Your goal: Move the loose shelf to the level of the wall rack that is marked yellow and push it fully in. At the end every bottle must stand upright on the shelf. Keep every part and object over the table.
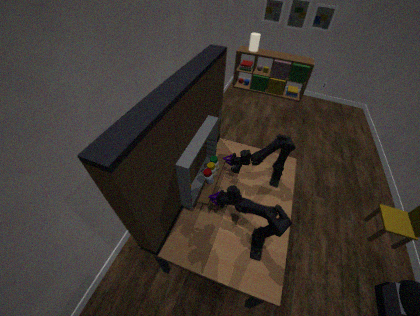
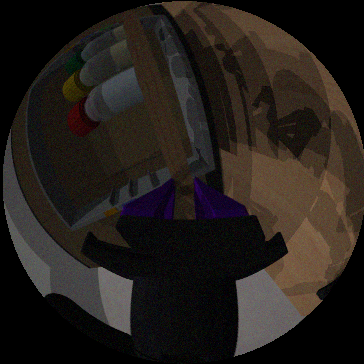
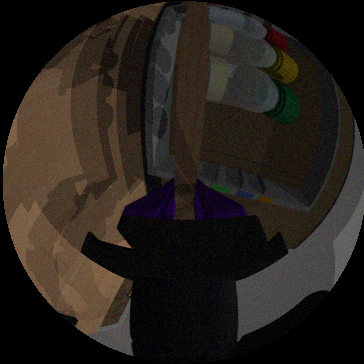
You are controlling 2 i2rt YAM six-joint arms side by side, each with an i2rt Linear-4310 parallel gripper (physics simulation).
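Observation:
The loose shelf (image 1: 205, 194) (image 2: 160, 100) (image 3: 190, 90) is a brown board held level across the front of the grey wall rack (image 1: 197, 142) (image 2: 205, 164) (image 3: 328, 125). Bottles with a red cap (image 1: 207, 172) (image 2: 82, 118) (image 3: 276, 37), yellow cap (image 1: 211, 165) (image 2: 75, 86) (image 3: 286, 66) and green cap (image 1: 214, 159) (image 2: 74, 63) (image 3: 285, 102) stand upright on it. My left gripper (image 1: 213, 198) (image 2: 184, 181) and right gripper (image 1: 227, 159) (image 3: 185, 187) are shut on opposite ends of the shelf. A yellow-orange mark (image 2: 111, 212) (image 3: 266, 199) shows on the rack side. Shelf depth inside the rack is unclear.
The rack hangs on a brown wall panel (image 1: 165, 155) with a dark top. Beside the yellow-orange mark are a blue mark (image 3: 244, 194) and a green mark (image 3: 220, 189), the green one nearest the board. Both arms stand on the wooden table (image 1: 240, 270).

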